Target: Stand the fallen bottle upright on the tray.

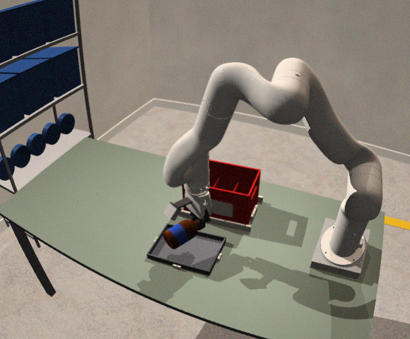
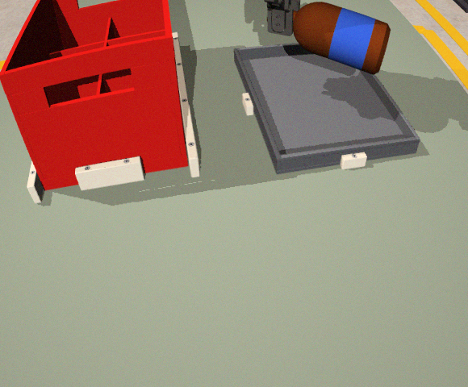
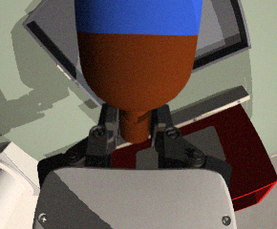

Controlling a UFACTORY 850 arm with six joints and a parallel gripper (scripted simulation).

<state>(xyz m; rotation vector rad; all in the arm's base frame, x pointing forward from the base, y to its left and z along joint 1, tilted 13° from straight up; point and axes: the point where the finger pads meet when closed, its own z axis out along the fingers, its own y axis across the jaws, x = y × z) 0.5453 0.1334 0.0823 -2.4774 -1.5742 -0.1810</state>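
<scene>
Now: the bottle 50 mm to the left of my hand, 20 mm ahead of it and 10 mm below it. Round my hand: grey tray (110 mm below, 50 mm to the left, 30 mm ahead); then red crate (240 mm to the right, 40 mm below, 20 mm ahead).
</scene>
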